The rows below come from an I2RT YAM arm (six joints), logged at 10 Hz.
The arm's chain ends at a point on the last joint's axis. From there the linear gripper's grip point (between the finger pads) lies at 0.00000 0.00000 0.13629 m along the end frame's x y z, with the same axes.
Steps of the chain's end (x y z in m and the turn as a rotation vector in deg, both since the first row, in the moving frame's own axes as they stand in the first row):
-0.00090, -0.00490, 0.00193, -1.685, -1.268, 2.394
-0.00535, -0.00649, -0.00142, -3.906, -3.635, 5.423
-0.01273, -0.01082, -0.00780, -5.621, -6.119, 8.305
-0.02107, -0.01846, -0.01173, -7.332, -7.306, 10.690
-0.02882, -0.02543, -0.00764, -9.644, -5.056, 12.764
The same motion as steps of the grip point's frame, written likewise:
-0.00400, -0.00096, 0.00184, -1.685, -1.268, 2.394
-0.01441, 0.00237, -0.00201, -3.906, -3.635, 5.423
-0.02815, 0.00141, -0.00923, -5.621, -6.119, 8.305
-0.03987, -0.00283, -0.01394, -7.332, -7.306, 10.690
-0.04321, -0.00415, -0.01008, -9.644, -5.056, 12.764

